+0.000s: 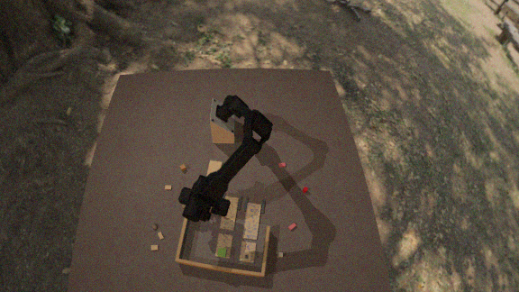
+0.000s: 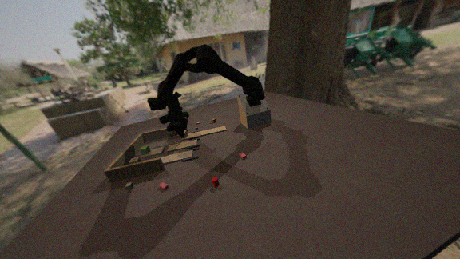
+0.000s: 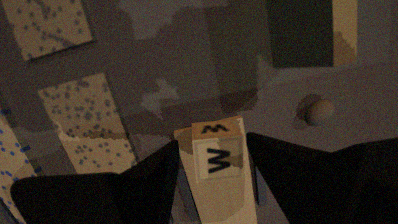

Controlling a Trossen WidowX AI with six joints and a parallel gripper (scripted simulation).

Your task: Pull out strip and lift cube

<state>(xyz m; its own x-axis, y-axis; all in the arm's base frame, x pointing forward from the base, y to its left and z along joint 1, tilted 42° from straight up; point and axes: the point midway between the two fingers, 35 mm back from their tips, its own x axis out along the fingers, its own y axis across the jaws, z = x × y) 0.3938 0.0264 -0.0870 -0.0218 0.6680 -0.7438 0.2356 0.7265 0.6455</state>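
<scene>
The strip is 11 cm behind my gripper tip, 1 cm to the left of it and 1 cm below it. The rest, counted from my gripper tip: grey peg (7 cm behind, 8 cm to the right, 1 cm below).
</scene>
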